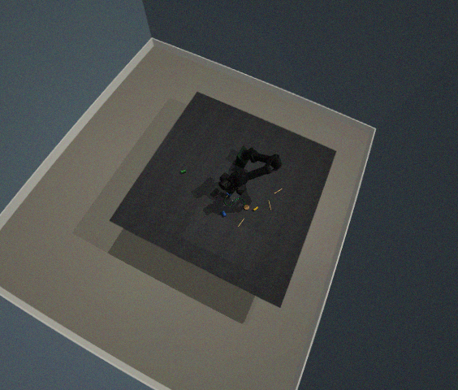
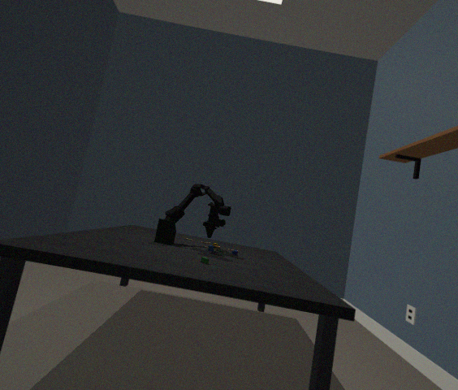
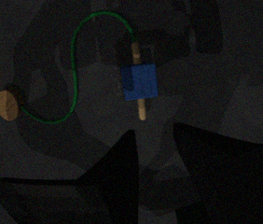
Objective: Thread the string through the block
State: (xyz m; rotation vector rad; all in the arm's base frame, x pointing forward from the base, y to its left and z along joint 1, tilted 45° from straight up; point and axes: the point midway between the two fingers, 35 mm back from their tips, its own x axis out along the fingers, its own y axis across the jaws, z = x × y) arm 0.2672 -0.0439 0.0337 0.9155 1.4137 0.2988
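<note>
The blue block lies 60 mm below my gripper tip, 20 mm ahead of it and 10 mm to the right of it. The rest, counted from my gripper tip: thin wooden stick (60 mm below, 40 mm ahead, 10 mm to the right); then yellow piece (210 mm to the left, 70 mm below, 70 mm ahead); then round wooden button (140 mm to the left, 80 mm ahead, 70 mm below).
</note>
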